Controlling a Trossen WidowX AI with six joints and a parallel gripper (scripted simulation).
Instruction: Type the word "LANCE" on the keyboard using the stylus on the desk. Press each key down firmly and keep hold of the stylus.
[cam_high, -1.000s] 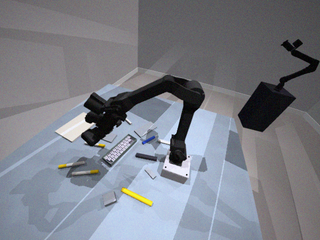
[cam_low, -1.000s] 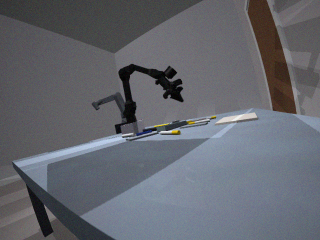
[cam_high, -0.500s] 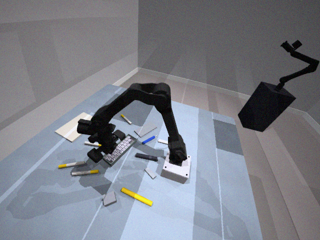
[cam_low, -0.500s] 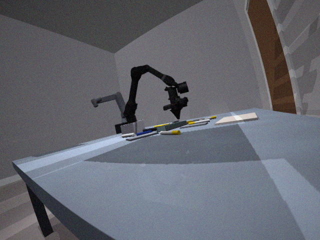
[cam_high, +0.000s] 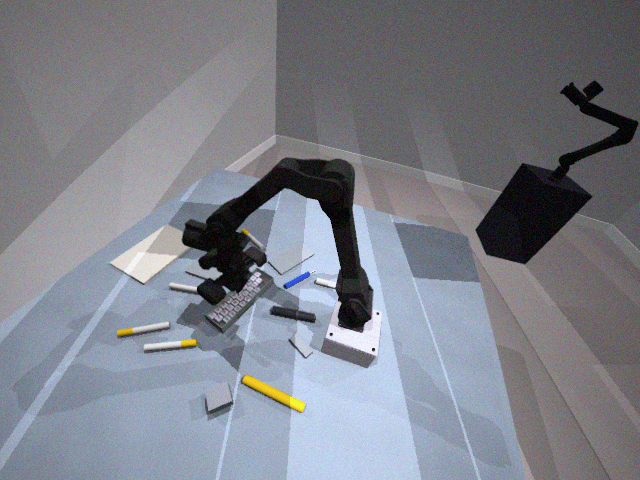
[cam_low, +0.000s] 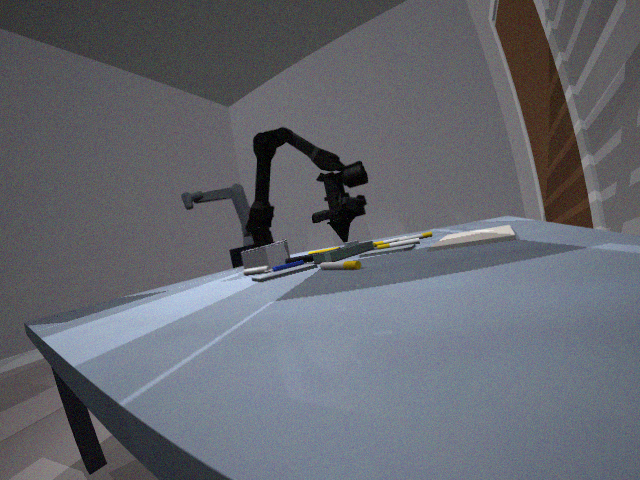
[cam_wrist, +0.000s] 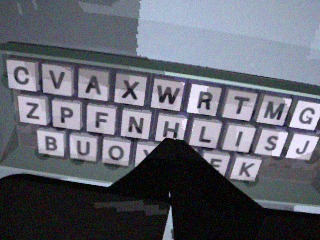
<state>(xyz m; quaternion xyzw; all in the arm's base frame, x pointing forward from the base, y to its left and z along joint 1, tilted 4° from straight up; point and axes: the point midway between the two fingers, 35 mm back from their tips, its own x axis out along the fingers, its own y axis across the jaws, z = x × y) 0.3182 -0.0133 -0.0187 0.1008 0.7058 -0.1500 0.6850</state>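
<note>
My gripper tip is 160 mm past the blue stylus, 140 mm to the left of it and 30 mm above it. From my gripper tip the other things lie so: grey block 70 mm behind, 250 mm to the left, 30 mm below; then dark cylinder 160 mm behind, 30 mm below; then grey card 140 mm ahead, 70 mm to the right, 40 mm below.
</note>
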